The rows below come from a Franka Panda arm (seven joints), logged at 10 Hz.
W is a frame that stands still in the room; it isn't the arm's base.
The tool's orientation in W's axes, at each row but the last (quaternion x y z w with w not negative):
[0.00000 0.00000 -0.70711 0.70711]
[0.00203 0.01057 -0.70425 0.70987]
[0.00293 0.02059 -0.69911 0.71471]
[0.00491 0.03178 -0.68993 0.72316]
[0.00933 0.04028 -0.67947 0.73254]
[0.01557 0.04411 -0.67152 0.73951]
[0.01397 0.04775 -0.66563 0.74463]
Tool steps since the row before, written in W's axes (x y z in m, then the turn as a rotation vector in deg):
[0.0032 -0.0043 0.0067 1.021 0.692 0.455]
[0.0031 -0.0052 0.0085 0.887 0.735 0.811]
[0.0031 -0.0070 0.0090 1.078 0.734 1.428]
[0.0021 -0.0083 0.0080 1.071 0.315 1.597]
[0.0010 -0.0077 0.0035 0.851 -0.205 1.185]
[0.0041 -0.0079 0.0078 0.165 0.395 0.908]
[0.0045 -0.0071 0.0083 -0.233 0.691 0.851]
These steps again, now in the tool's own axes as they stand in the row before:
[0.0043 0.0032 0.0067 -0.692 1.021 0.455]
[0.0051 0.0030 0.0086 -0.742 0.883 0.809]
[0.0068 0.0027 0.0093 -0.758 1.059 1.430]
[0.0080 0.0014 0.0085 -0.349 1.025 1.620]
[0.0075 0.0003 0.0041 0.181 0.783 1.234]
[0.0075 0.0030 0.0086 -0.454 0.170 0.879]
[0.0068 0.0033 0.0091 -0.786 -0.189 0.776]

